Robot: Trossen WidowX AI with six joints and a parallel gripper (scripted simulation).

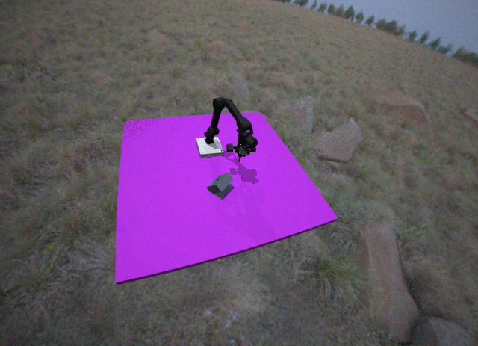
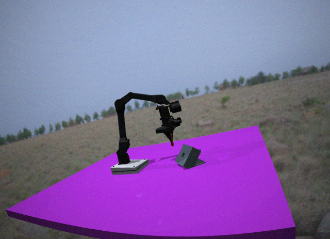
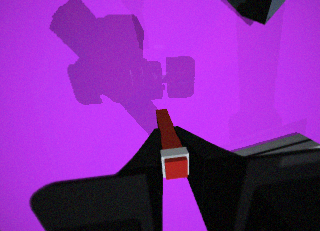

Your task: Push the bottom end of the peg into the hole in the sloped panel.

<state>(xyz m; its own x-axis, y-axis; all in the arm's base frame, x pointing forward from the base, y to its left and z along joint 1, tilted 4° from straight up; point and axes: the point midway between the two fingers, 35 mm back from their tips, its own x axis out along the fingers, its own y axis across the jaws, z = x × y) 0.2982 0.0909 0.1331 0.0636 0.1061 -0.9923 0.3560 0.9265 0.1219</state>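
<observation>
The grey sloped panel lies 110 mm ahead of my gripper tip, 190 mm to the right of it and 70 mm below it. Round my gripper tip: red peg (20 mm above).
</observation>
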